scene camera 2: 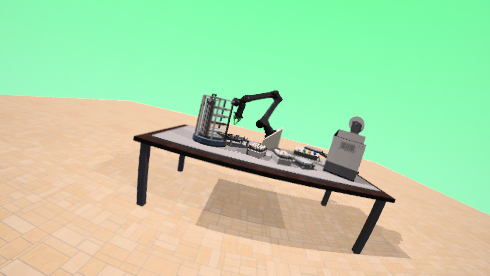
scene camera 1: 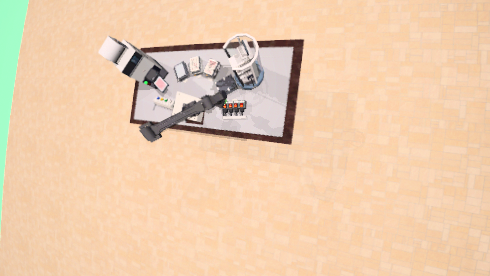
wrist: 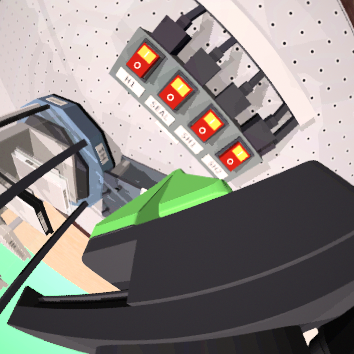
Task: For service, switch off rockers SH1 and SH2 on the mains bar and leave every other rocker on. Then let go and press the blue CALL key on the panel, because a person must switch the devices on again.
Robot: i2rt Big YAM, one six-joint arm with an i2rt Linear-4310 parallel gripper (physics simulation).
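Where they show: gripper, fingertip midpoint: (scene camera 2: 234, 124) (scene camera 1: 226, 100) (wrist: 179, 176); arm's base, origin of the base link: (scene camera 2: 270, 134).
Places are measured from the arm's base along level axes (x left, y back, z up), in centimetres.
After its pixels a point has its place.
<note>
The grey mains bar (scene camera 1: 233, 106) @[x -37.9, y -10.9, z -7.4 cm] (wrist: 161, 75) @[x -40.3, y -12.4, z -8.4 cm] carries four red rockers labelled H1 (wrist: 143, 61) @[x -42.5, y -12.8, z -7.4 cm], SEAL (wrist: 176, 91) @[x -37.9, y -11.7, z -7.4 cm], SH1 (wrist: 207, 126) @[x -32.9, y -10.9, z -7.4 cm] and SH2 (wrist: 234, 156) @[x -28.2, y -9.8, z -7.4 cm]. In the wrist view all four look alike, each with its yellow I half lit. My gripper (scene camera 1: 225, 101) @[x -32.5, y -12.5, z 1.0 cm] (scene camera 2: 237, 120) @[x -32.5, y -12.5, z 1.0 cm] (wrist: 179, 176) @[x -32.5, y -12.5, z 1.0 cm] is shut and empty. Its green fingers are above the table, near the SH2 end of the bar; in the wrist view they cover the label's lower edge. The white key panel (scene camera 1: 167, 104) @[x 28.5, y -1.7, z -4.3 cm] (scene camera 2: 307, 156) @[x 36.9, y -6.4, z -10.1 cm] stands away from the gripper, with a blue key (scene camera 1: 158, 98) @[x 41.7, y -6.0, z -5.2 cm] at one end.
A tall round cage with a blue base (scene camera 1: 260, 75) @[x -54.3, y -37.3, z -3.2 cm] (scene camera 2: 209, 141) @[x -39.2, y -52.3, z -9.3 cm] (wrist: 92, 125) @[x -42.2, y -27.9, z -11.2 cm] stands near the gripper, beside a dark grey fixture (scene camera 1: 226, 83) @[x -25.8, y -28.9, z -6.4 cm] (wrist: 120, 192) @[x -30.8, y -27.9, z -6.4 cm]. Black plugs (wrist: 202, 66) @[x -38.6, y -8.2, z -8.7 cm] line the bar's far side. A grey machine (scene camera 1: 142, 67) @[x 48.1, y -27.9, z 11.1 cm] (scene camera 2: 345, 155) @[x 54.8, y -41.7, z 3.7 cm] stands at the table's other end.
</note>
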